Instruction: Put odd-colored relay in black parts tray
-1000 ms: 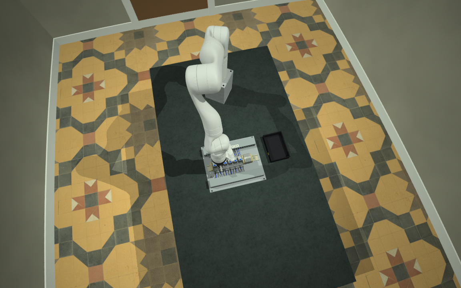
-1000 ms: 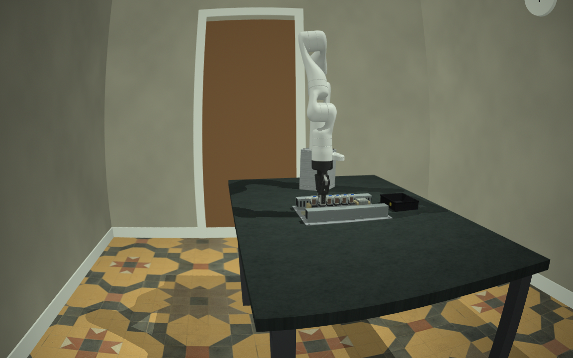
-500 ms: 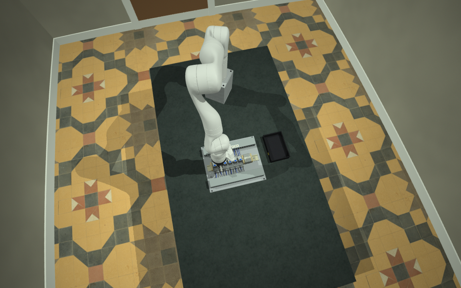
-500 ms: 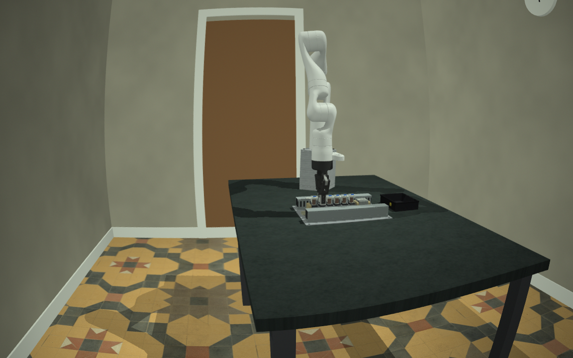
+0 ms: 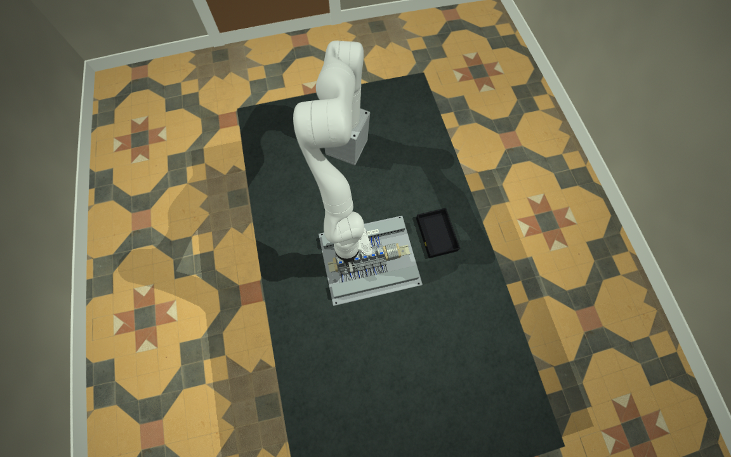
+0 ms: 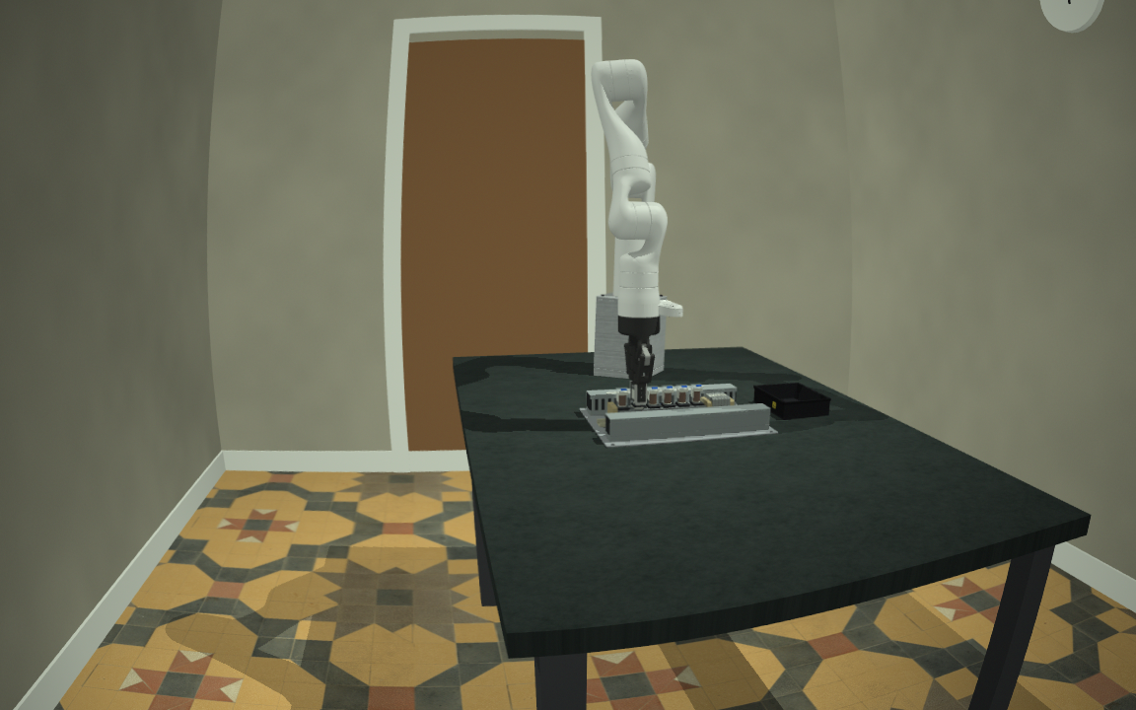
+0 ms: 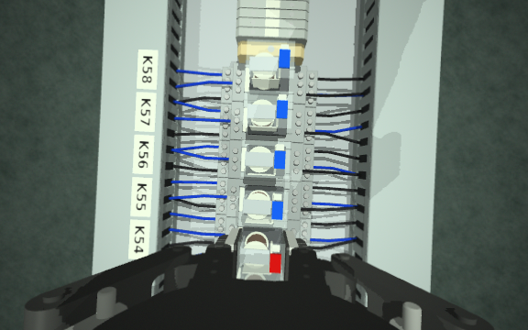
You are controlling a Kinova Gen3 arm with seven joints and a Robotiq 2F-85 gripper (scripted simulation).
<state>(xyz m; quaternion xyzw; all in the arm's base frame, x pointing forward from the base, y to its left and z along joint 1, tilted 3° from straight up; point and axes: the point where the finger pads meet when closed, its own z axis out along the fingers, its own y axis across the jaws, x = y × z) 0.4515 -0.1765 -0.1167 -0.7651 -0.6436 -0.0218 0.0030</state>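
The panel is 10 mm ahead of my hand, 70 mm to the left of it and 60 mm below it. Also, from my hand: clear relay (10 mm below); then black parts tray (20 mm ahead, 340 mm to the left, 40 mm below).
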